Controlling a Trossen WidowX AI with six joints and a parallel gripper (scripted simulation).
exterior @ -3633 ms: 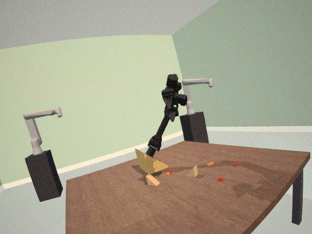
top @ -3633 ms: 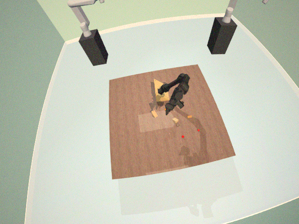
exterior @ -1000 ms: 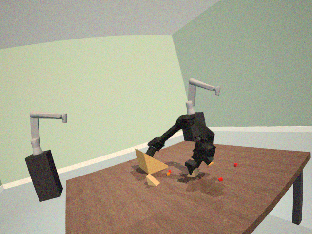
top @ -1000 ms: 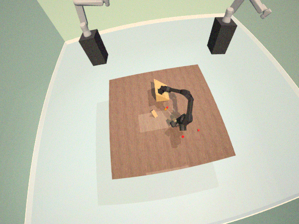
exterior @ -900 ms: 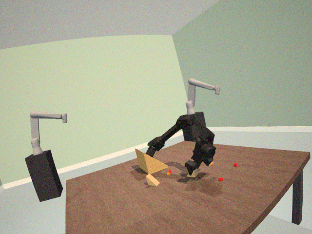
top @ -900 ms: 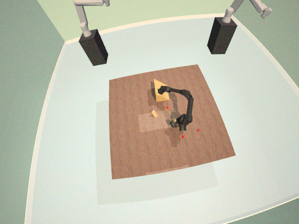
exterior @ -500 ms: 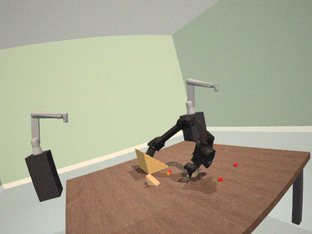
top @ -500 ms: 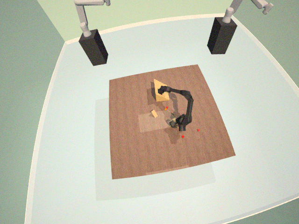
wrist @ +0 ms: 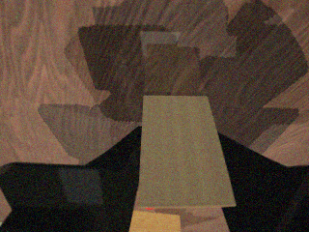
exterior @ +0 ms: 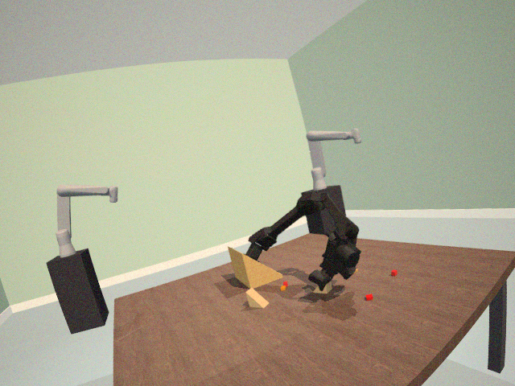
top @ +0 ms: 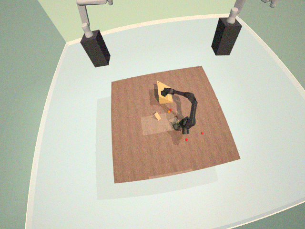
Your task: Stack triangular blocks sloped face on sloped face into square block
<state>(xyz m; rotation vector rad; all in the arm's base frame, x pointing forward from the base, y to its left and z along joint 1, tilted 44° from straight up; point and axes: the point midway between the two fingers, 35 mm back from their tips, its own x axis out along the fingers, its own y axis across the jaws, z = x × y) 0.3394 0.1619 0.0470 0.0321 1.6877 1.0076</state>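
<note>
Now: the triangular block 1 cm ahead of my gripper tip. Round my gripper tip: orange cube 15 cm behind, 9 cm to the right, 1 cm below.
</note>
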